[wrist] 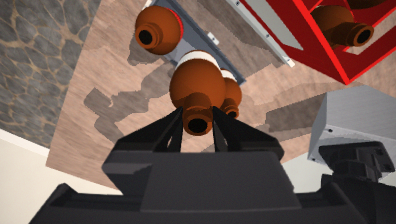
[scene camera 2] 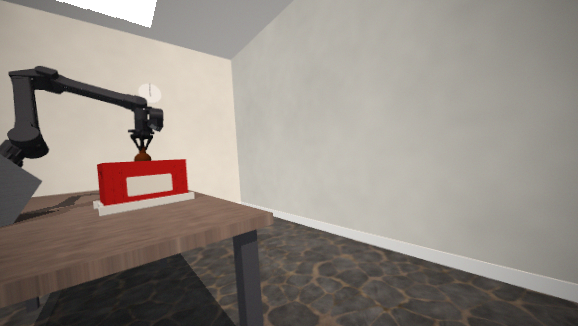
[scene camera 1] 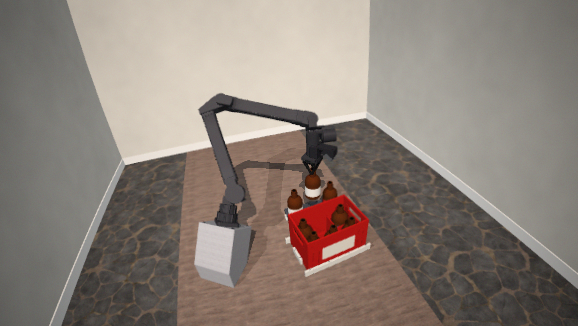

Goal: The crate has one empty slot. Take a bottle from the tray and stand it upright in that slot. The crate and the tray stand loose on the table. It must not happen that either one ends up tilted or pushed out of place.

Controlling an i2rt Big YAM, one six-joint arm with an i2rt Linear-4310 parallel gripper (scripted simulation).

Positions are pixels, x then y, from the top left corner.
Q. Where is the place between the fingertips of my gripper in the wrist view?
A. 197,111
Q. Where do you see a bottle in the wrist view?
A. At 197,84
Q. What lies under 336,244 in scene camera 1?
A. A crate.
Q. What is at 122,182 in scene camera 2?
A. A crate.
